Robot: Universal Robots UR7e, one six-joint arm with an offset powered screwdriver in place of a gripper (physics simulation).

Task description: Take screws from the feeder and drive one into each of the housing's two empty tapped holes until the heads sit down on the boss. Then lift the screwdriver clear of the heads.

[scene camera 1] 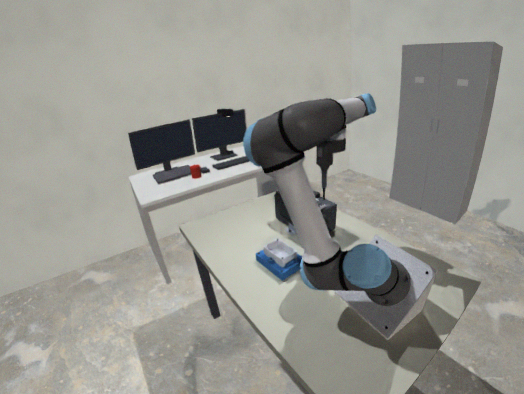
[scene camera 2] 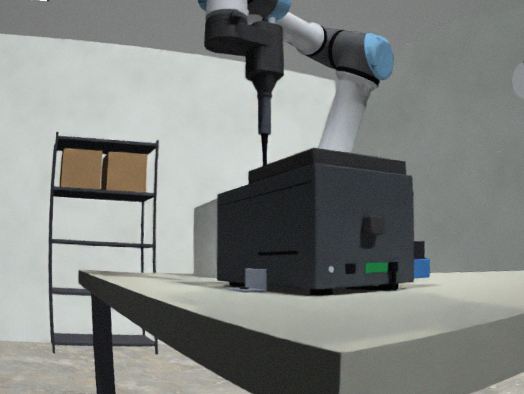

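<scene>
A dark screw feeder (scene camera 2: 323, 220) is visible in the robot's scene.
</scene>
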